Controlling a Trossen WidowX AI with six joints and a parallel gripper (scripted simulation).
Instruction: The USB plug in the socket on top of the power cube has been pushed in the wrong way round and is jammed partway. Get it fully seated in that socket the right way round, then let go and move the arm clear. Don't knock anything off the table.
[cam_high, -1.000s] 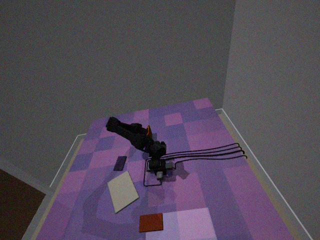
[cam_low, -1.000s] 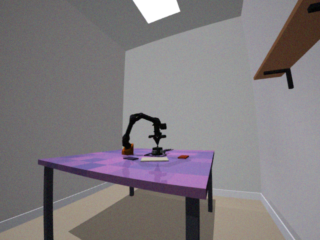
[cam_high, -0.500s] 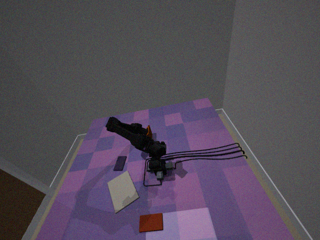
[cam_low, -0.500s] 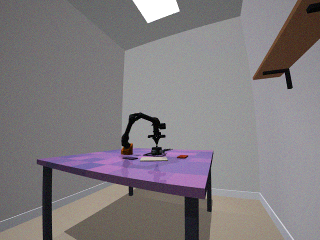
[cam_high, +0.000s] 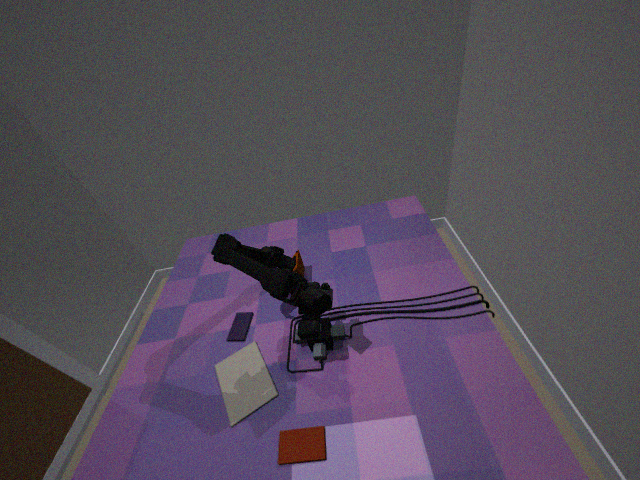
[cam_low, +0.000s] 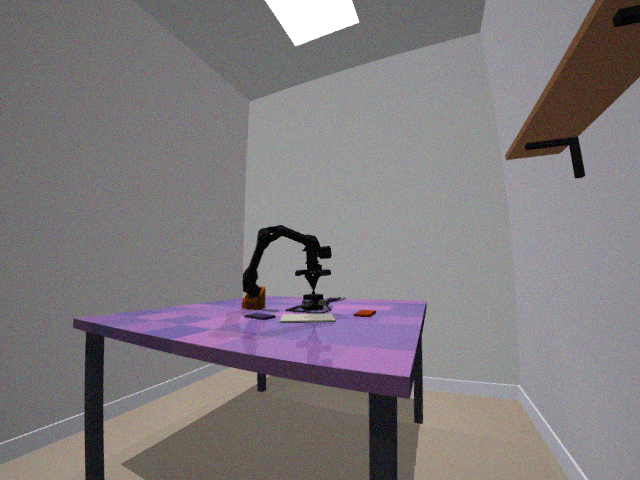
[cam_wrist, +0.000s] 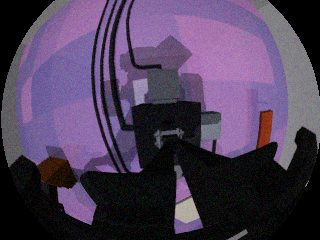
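The USB plug lies 20 mm below my gripper tip. Also, from my gripper tip: white sheet 280 mm to the right, 100 mm below, 70 mm ahead; red card 290 mm ahead, 100 mm to the right, 100 mm below.
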